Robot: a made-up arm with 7 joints.
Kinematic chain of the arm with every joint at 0, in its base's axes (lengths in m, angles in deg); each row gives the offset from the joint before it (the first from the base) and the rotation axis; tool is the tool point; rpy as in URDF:
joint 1: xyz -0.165 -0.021 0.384 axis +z
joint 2: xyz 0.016 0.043 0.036 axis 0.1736 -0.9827 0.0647
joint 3: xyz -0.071 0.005 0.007 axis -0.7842 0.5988 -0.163
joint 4: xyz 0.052 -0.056 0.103 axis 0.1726 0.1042 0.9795
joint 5: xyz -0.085 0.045 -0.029 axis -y
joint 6: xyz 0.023 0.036 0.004 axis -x
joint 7: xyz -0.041 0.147 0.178 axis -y
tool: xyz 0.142 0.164 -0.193 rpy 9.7 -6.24 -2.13
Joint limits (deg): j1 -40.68..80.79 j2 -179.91..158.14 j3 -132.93..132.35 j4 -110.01..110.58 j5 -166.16..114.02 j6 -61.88..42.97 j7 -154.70..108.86
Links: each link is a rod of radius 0.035 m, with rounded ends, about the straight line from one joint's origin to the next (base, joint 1, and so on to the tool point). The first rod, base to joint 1, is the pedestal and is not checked.
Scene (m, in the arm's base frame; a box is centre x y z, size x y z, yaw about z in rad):
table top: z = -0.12
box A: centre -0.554 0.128 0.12 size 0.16 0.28 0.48 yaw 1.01
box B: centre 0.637 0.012 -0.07 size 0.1 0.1 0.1 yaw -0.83
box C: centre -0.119 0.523 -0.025 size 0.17 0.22 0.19 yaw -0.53
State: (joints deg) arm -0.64 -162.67 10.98 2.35 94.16 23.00 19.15
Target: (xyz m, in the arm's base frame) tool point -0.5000 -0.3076 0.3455
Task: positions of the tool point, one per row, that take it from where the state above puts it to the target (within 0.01 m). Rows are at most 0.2 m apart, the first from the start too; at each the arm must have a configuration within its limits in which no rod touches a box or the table.
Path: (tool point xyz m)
1: -0.2625 0.4026 0.1967
2: -0.3707 0.4277 0.2640
3: -0.4892 0.4088 0.3600
4: -0.5923 0.3367 0.4786
5: -0.6508 0.2184 0.6093
6: -0.6419 0.0789 0.7388
7: -0.5603 -0.0454 0.8532
8: -0.6359 -0.0809 0.7429
9: -0.6725 -0.1236 0.6155
10: -0.6605 -0.1790 0.4922
11: -0.5998 -0.2442 0.3962
12: -0.4999 -0.3077 0.3455

